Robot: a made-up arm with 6 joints.
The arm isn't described. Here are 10 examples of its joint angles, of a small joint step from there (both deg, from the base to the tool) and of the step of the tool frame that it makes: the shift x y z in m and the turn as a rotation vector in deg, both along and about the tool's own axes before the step.
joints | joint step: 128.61 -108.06 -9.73 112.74 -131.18 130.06 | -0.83 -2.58 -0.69 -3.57 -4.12 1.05
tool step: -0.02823 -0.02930 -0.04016 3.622 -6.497 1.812
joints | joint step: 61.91 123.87 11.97 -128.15 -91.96 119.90 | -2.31 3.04 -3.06 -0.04 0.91 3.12
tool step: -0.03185 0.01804 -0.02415 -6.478 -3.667 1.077
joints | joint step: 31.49 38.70 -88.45 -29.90 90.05 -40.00 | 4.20 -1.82 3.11 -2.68 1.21 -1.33
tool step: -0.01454 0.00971 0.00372 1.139 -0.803 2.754
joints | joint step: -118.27 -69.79 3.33 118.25 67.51 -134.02 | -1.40 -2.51 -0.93 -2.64 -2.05 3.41
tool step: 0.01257 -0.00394 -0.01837 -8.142 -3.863 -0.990
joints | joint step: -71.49 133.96 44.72 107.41 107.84 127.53 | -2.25 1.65 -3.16 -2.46 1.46 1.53
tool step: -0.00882 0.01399 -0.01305 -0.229 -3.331 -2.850
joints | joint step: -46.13 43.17 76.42 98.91 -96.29 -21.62 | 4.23 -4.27 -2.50 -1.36 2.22 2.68
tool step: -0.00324 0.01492 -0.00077 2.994 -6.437 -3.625
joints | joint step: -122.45 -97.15 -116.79 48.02 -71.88 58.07 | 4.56 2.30 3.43 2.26 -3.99 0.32
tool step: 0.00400 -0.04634 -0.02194 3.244 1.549 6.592
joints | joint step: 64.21 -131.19 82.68 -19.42 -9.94 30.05 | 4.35 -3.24 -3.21 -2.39 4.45 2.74
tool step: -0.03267 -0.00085 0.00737 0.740 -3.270 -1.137
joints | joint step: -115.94 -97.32 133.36 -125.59 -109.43 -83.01 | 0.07 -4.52 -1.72 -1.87 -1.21 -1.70
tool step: 0.01445 -0.00916 0.01429 0.738 -0.446 -4.942
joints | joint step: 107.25 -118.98 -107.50 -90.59 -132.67 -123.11 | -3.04 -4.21 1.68 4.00 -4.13 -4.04
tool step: 0.04308 -0.05020 0.01503 -1.299 -5.024 2.508
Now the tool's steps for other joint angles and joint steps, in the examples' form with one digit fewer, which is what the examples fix.
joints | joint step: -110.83 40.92 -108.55 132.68 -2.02 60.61 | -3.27 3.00 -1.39 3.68 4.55 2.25
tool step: -0.0315 0.0489 -0.0146 -2.99 -3.74 -5.67
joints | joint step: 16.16 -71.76 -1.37 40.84 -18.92 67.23 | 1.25 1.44 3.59 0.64 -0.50 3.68
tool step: -0.0133 -0.0112 -0.0184 -1.55 -2.00 3.04
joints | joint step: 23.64 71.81 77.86 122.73 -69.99 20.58 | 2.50 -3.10 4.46 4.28 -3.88 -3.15
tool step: 0.0017 -0.0079 -0.0175 2.24 -0.93 1.60
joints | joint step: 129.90 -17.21 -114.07 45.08 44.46 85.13 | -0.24 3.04 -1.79 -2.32 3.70 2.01
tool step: 0.0193 0.0278 -0.0076 -3.93 2.66 -6.95
